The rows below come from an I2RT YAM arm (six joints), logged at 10 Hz.
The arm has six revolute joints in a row. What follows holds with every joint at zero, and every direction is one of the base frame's. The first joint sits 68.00 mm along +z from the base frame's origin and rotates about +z. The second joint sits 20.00 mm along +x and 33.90 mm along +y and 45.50 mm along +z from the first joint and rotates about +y. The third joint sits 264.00 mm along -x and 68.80 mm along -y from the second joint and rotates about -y. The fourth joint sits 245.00 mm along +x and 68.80 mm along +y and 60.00 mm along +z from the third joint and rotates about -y. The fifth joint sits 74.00 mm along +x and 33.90 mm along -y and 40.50 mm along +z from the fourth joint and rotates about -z. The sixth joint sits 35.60 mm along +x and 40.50 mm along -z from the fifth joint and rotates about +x. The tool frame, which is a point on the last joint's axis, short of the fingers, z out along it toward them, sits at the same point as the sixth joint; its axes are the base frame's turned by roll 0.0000, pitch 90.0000 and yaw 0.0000 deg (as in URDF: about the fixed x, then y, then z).
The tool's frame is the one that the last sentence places.
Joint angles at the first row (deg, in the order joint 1, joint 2, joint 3, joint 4, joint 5, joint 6):
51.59 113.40 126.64 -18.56 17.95 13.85
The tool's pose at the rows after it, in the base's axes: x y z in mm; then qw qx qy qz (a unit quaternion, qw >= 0):
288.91 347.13 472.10 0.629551 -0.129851 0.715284 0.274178
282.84 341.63 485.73 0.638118 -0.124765 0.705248 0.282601
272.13 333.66 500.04 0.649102 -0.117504 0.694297 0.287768
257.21 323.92 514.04 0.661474 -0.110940 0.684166 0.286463
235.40 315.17 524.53 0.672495 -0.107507 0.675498 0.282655
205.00 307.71 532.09 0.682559 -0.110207 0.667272 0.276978
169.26 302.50 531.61 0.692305 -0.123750 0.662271 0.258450
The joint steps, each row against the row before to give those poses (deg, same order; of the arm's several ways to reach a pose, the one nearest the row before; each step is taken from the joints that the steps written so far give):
0.02 -0.44 1.48 -0.03 -0.20 0.44
0.18 -0.74 1.57 -0.44 0.11 0.04
0.54 -1.93 0.01 0.13 0.95 -0.19
0.96 -2.82 -1.11 0.19 1.83 -0.78
2.01 -3.97 -3.25 0.88 2.77 -1.20
3.56 -4.88 -4.71 1.32 3.87 -1.98
5.10 -5.34 -6.53 1.98 5.46 -3.70

